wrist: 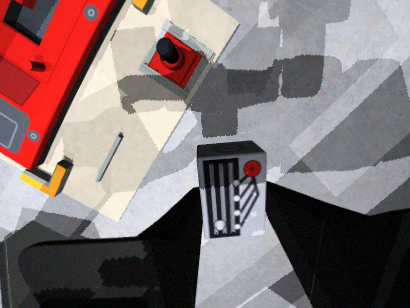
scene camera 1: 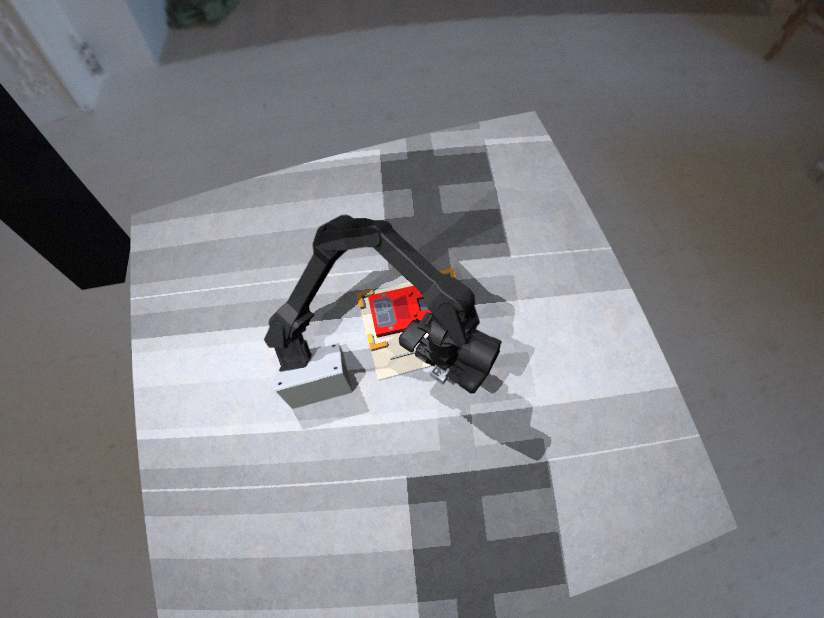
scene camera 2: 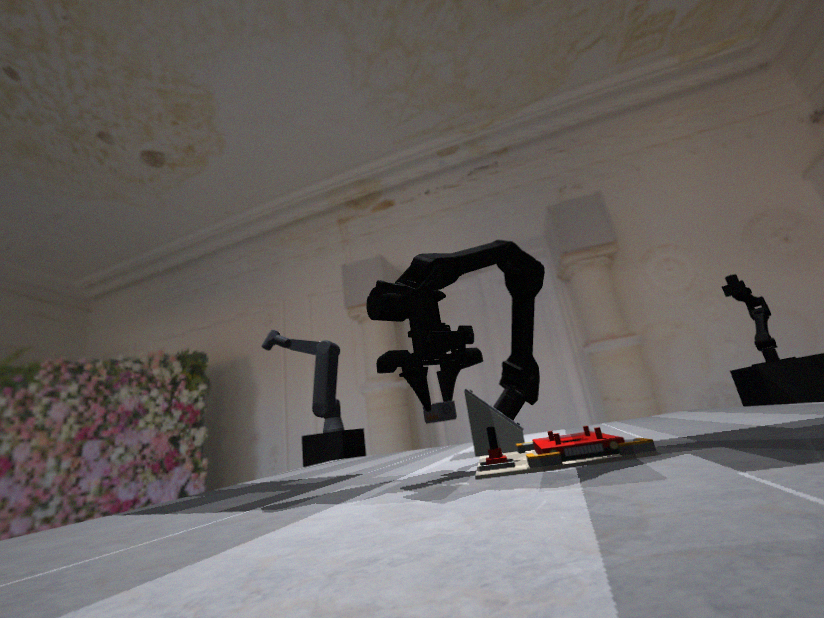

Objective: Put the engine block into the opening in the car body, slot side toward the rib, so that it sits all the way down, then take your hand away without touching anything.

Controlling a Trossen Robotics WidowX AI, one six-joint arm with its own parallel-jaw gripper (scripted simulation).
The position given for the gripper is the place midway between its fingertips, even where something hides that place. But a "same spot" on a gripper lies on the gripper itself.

Labels:
The gripper shows in the wrist view, in scene camera 1 (443, 369) and in scene camera 2. One and the same spot on the gripper: (wrist: 164, 258) is (scene camera 2: 450, 368).

